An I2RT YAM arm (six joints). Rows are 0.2 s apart.
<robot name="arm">
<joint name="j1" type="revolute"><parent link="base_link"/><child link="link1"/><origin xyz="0 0 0.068"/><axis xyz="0 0 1"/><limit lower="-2.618" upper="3.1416"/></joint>
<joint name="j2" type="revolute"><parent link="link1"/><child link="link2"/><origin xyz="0.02 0.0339 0.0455" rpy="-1.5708 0 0"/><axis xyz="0 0 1"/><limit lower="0" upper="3.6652"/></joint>
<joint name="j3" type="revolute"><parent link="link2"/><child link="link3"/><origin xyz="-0.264 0 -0.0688" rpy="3.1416 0 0"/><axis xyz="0 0 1"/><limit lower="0" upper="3.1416"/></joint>
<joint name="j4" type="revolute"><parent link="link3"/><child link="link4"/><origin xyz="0.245 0.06 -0.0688"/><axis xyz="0 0 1"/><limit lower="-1.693" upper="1.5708"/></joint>
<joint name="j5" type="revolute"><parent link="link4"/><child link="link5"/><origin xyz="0.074 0.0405 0.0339" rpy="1.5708 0 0"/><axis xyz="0 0 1"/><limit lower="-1.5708" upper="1.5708"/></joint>
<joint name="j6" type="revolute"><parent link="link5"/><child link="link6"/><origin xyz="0.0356 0 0.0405" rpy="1.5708 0 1.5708"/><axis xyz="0 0 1"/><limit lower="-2.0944" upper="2.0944"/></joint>
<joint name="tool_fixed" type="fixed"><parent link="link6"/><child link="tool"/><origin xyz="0 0 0" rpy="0 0 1.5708"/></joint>
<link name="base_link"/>
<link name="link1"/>
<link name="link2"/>
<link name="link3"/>
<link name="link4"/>
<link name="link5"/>
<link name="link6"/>
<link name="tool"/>
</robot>
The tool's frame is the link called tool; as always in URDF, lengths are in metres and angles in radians.
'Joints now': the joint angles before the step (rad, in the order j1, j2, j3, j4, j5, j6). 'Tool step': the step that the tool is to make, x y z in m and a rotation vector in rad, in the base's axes. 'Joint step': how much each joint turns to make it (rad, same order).
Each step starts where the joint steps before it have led.
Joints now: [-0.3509 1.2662 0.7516 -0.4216 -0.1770 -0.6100]
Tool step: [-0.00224 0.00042 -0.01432 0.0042 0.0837 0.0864]
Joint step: [-0.0058 0.0405 -0.0077 -0.0495 -0.0301 -0.0924]
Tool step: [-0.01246 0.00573 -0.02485 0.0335 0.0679 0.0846]
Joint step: [-0.0028 0.0142 -0.0768 -0.0017 -0.0478 -0.0755]
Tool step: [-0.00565 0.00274 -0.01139 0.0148 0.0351 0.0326]
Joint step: [0.0003 0.0122 -0.0327 -0.0009 -0.0146 -0.0298]
